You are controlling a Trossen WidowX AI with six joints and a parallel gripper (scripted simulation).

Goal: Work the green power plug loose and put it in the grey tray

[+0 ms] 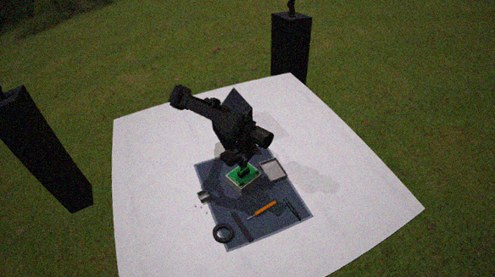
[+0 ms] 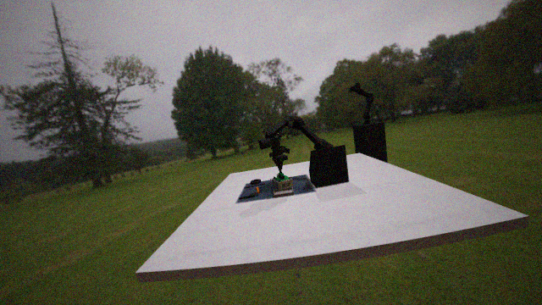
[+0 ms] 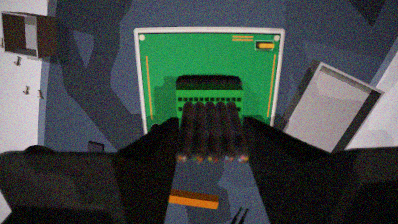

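Right now the green power plug is 3 cm below my gripper tip. From my gripper tip the other things lie so: grey tray: 14 cm to the left, 12 cm below, 2 cm ahead; then dark bar: 19 cm ahead, 12 cm to the right, 12 cm below; then dark blue mat: 12 cm below, 5 cm ahead, 1 cm to the right.
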